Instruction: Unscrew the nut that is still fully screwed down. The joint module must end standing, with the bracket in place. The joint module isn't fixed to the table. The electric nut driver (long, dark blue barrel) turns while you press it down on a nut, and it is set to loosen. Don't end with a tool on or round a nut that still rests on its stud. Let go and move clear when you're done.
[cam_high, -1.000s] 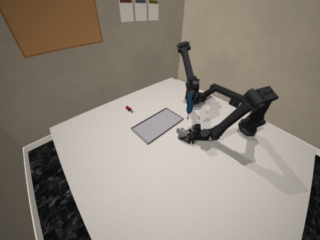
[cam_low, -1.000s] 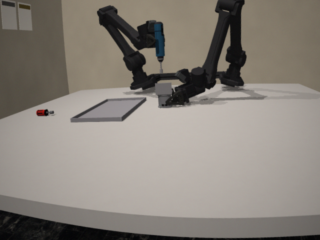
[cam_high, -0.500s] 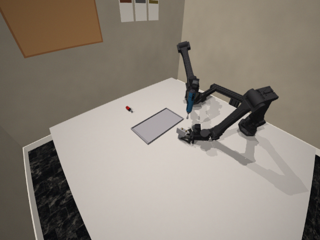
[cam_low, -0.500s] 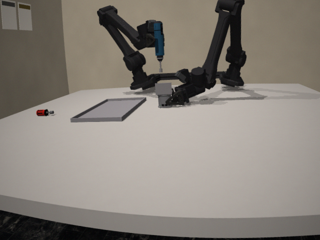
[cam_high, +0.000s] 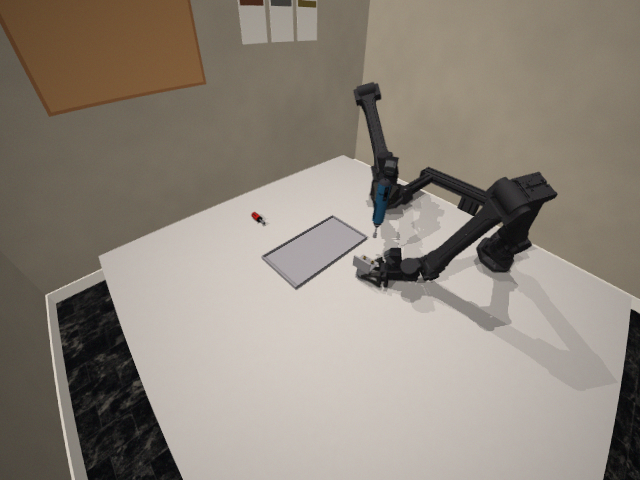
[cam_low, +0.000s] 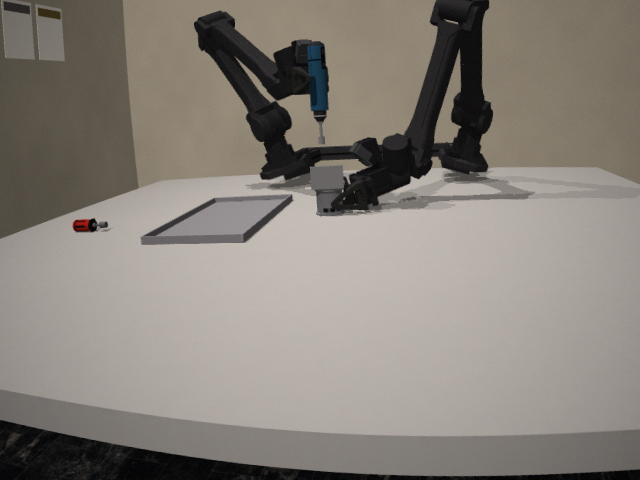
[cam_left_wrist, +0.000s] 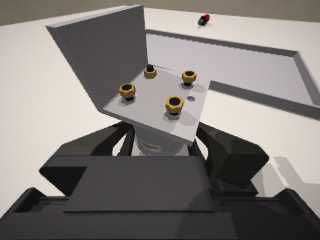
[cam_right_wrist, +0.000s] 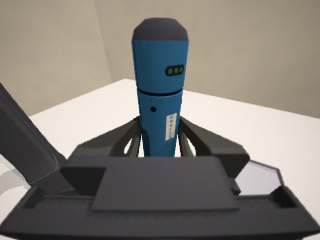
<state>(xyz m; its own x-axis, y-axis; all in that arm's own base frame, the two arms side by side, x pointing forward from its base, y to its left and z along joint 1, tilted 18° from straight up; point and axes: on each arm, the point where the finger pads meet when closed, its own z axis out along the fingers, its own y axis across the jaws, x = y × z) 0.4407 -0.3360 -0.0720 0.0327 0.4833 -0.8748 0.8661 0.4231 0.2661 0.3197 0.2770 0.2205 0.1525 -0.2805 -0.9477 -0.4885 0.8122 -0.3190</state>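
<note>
Now: left hand 1 cm below the joint module. From my left hand the other things lie so: short red-handled tool: 9 cm ahead, 57 cm to the right, 1 cm below; then l-shaped bracket: 5 cm above; then grey tray: 3 cm ahead, 24 cm to the right, 2 cm below.
</note>
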